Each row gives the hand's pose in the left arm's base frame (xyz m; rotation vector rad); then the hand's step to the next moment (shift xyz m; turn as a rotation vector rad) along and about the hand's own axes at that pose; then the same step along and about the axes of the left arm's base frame.
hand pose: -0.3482 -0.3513 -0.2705 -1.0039 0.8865 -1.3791
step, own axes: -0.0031 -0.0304 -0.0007 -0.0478 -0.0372 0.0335
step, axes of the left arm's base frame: -0.0114 0.0048 0.0280 0.0173 0.0514 0.0430
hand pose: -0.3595 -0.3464 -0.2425 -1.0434 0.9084 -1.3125
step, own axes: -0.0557 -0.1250 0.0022 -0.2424 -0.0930 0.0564
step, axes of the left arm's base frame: -0.0396 0.0592 0.1169 0.0089 0.2487 0.0931
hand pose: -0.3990 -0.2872 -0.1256 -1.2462 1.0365 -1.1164
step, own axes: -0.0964 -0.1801 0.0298 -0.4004 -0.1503 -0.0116
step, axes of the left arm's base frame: 0.0021 0.1005 0.1803 -0.0882 0.3930 0.1443
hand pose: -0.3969 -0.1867 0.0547 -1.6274 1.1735 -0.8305
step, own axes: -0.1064 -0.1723 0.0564 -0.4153 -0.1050 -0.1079
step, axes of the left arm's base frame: 0.0719 0.1363 0.1430 -0.1935 0.3738 0.1340
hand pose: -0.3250 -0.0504 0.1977 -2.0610 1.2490 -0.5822
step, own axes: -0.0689 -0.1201 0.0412 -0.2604 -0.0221 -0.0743
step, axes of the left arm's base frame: 0.0689 0.1141 0.0557 -0.1521 0.2178 0.0570
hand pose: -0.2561 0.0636 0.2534 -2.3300 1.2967 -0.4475
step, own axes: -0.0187 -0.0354 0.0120 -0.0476 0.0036 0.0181
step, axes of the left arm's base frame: 0.0216 0.0352 0.0068 -0.0182 0.0430 -0.0206
